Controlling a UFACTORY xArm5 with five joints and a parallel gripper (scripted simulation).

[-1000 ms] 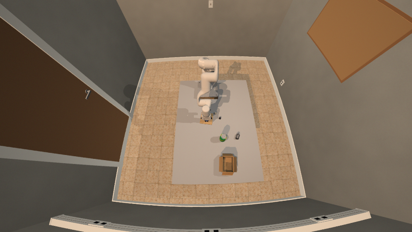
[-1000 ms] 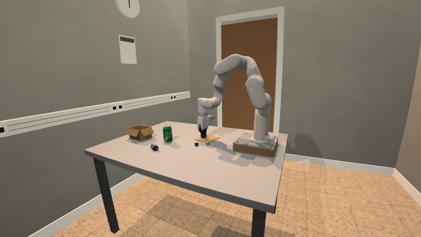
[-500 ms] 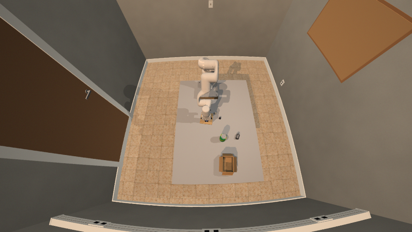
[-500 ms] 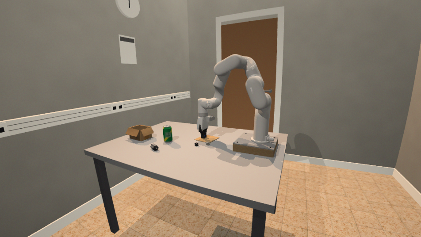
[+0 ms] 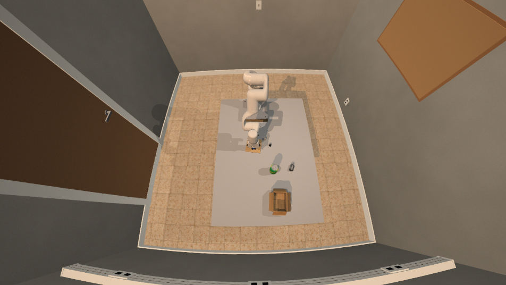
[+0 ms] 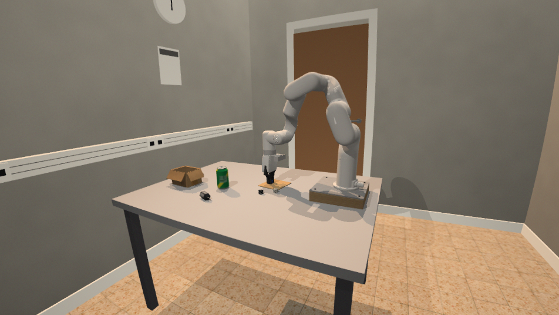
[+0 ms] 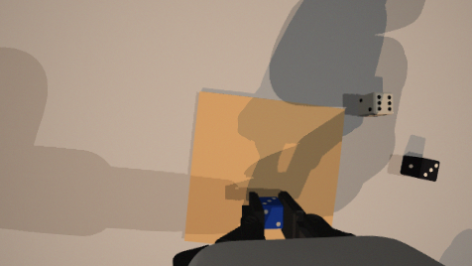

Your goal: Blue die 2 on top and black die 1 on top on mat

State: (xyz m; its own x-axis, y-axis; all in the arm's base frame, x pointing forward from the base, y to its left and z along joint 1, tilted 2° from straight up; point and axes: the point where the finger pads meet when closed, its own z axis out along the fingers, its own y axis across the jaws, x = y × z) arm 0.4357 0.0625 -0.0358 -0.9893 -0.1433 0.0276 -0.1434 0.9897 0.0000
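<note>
Now: hand 10 mm above the blue die. Also, from my hand: white die (110 mm behind, 90 mm to the left, 20 mm below); then mat (30 mm behind, 20 mm below); then black die (150 mm to the left, 60 mm behind, 20 mm below).
</note>
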